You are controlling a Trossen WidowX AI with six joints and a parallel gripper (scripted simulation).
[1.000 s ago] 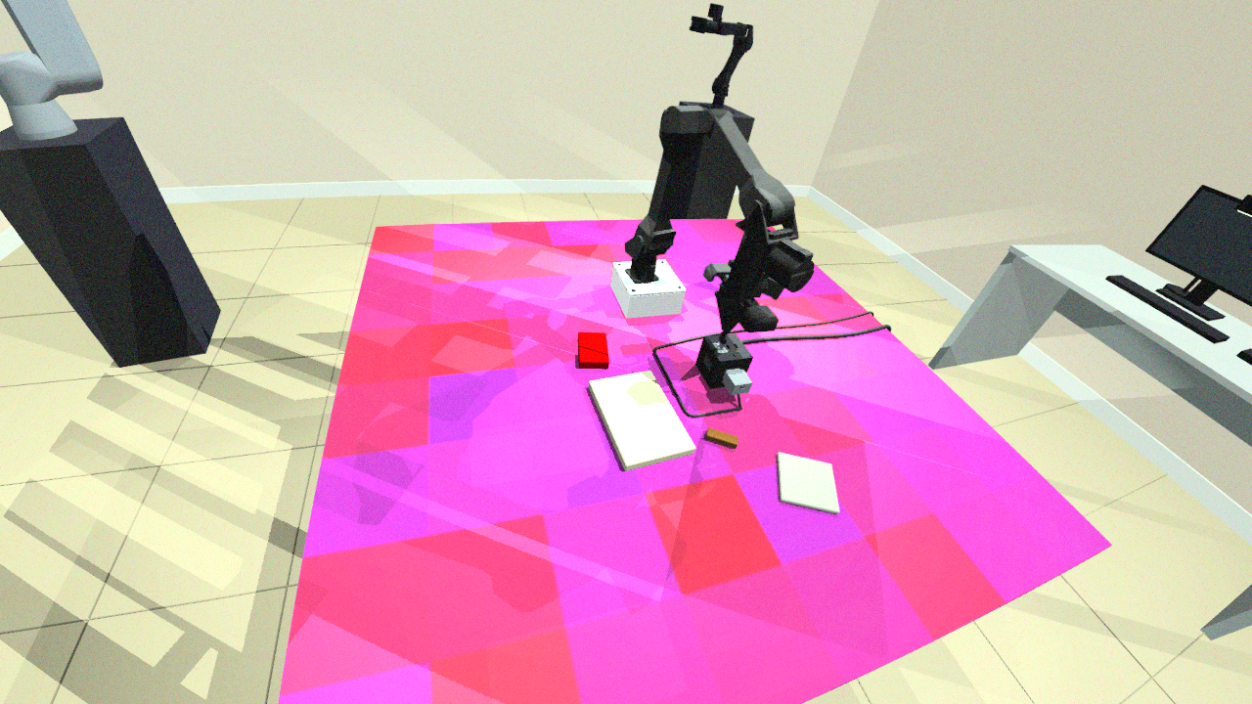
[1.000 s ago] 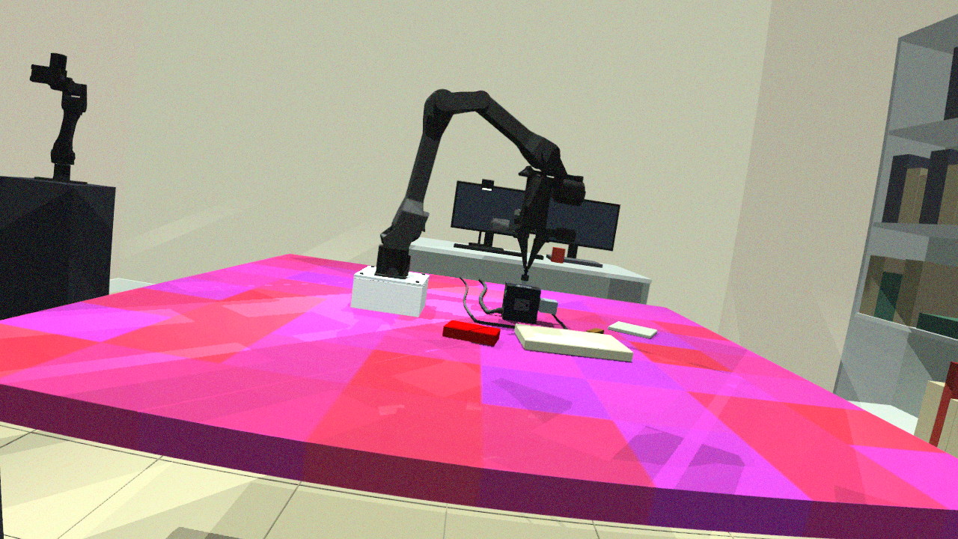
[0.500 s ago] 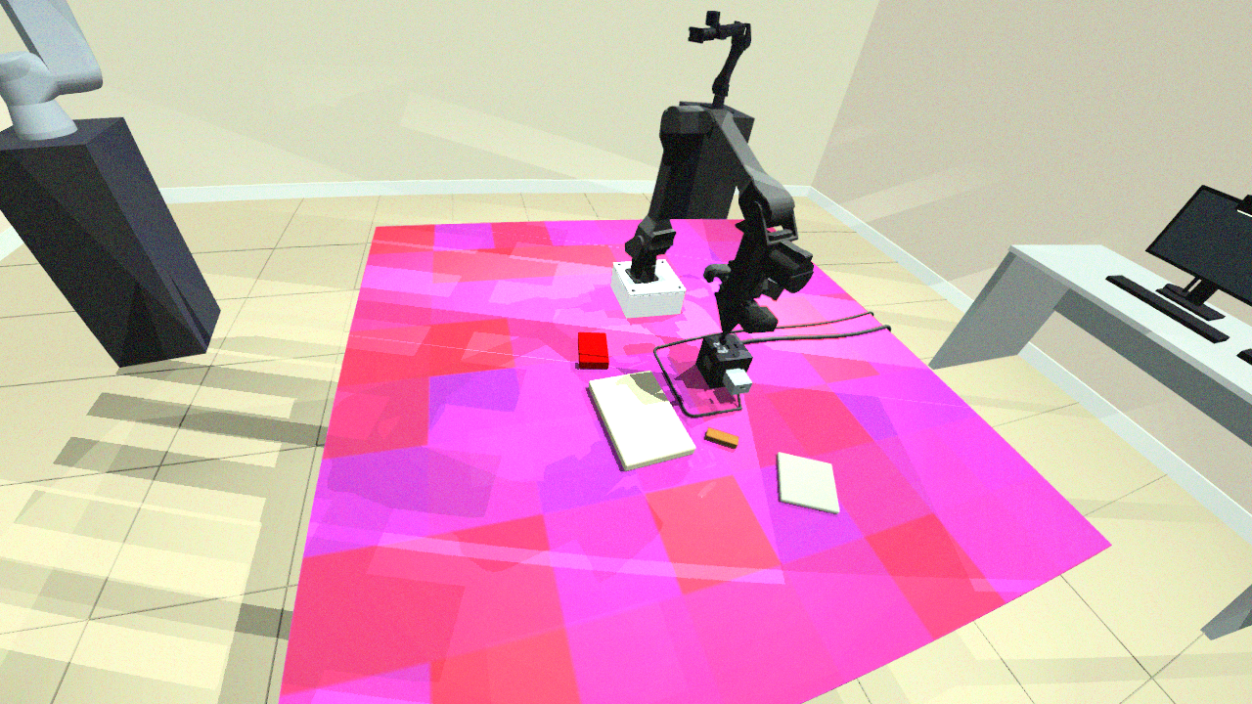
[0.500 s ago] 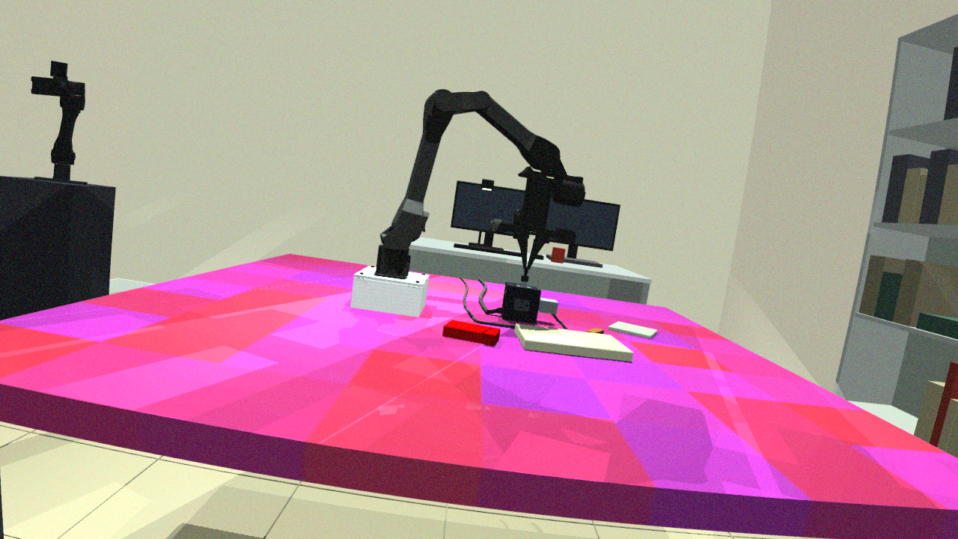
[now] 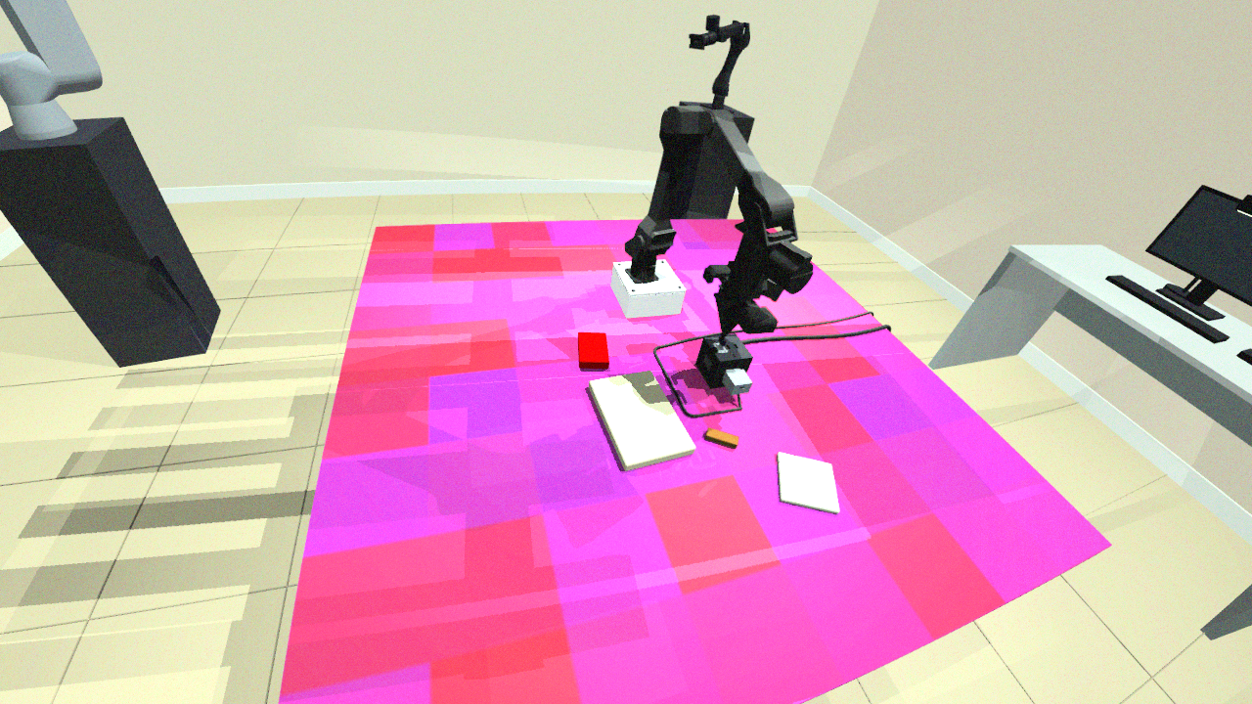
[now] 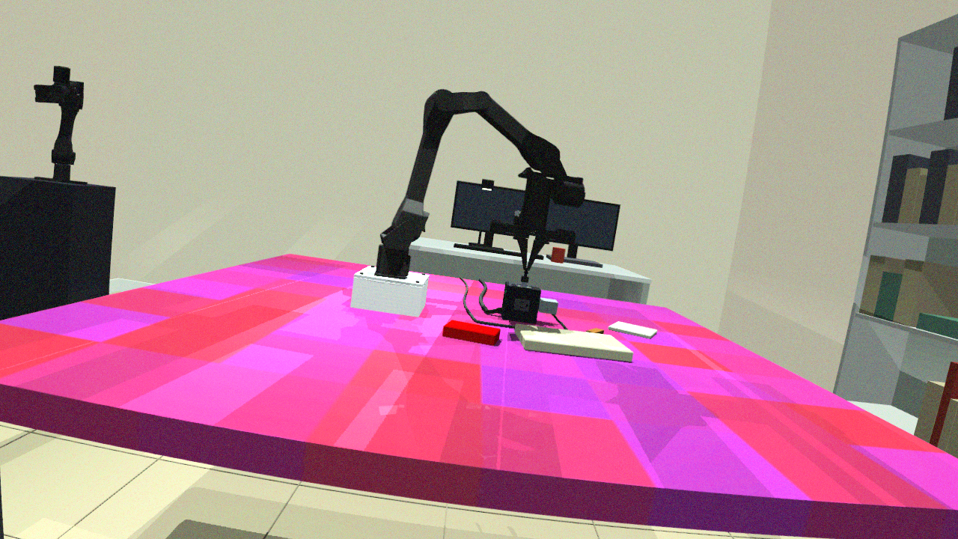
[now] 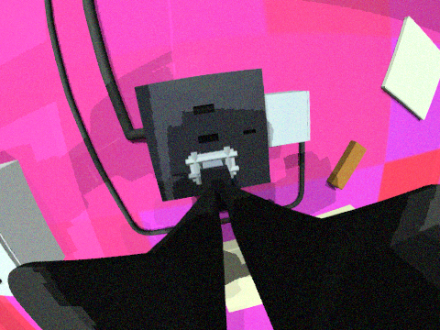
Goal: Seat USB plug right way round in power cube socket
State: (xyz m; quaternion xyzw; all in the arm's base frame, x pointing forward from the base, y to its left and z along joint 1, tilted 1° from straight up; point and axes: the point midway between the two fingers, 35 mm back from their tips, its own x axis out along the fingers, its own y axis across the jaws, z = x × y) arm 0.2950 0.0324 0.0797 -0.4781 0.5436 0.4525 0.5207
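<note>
Now: gripper tip 2 cm above the USB plug. The rest, counted from my gripper tip: brown block: 15 cm ahead, 11 cm below, 7 cm to the right; then cream book: 20 cm to the right, 11 cm below, 6 cm ahead; then USB socket: 4 cm below.
</note>
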